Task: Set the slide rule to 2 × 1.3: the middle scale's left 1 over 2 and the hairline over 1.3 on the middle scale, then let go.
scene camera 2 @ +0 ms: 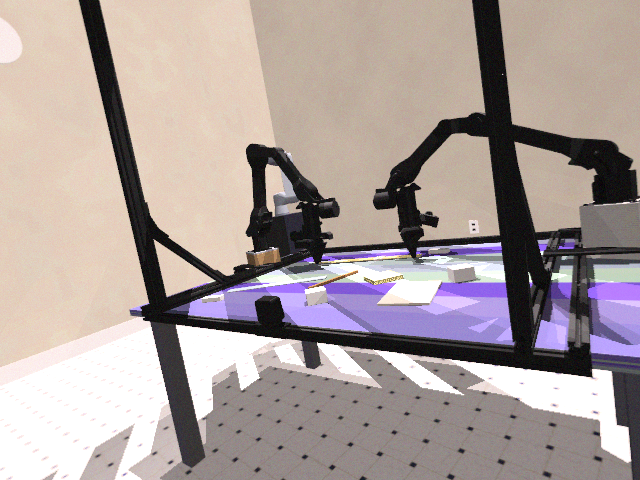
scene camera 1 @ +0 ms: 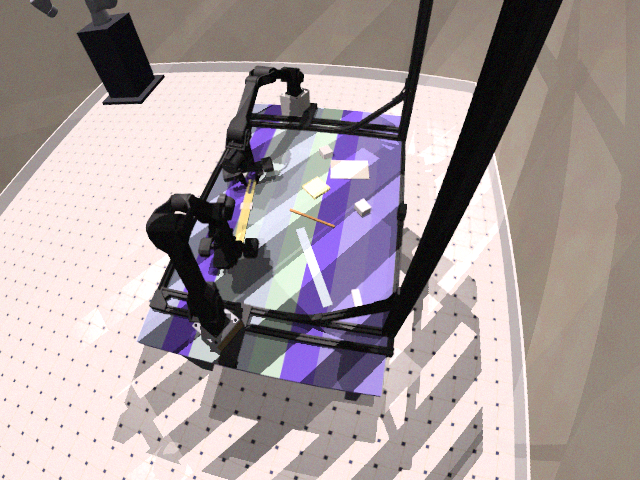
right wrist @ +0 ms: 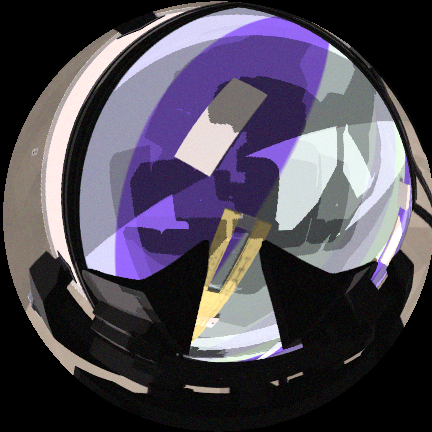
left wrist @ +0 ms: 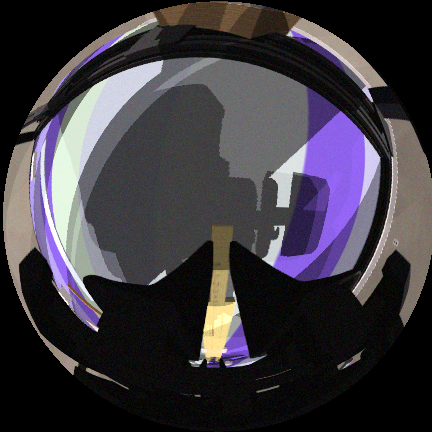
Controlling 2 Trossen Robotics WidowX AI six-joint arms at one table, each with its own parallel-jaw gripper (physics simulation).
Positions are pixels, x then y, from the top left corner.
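A pale ruler (scene camera 1: 320, 285) and a cream card (scene camera 2: 416, 293) rest on the table.
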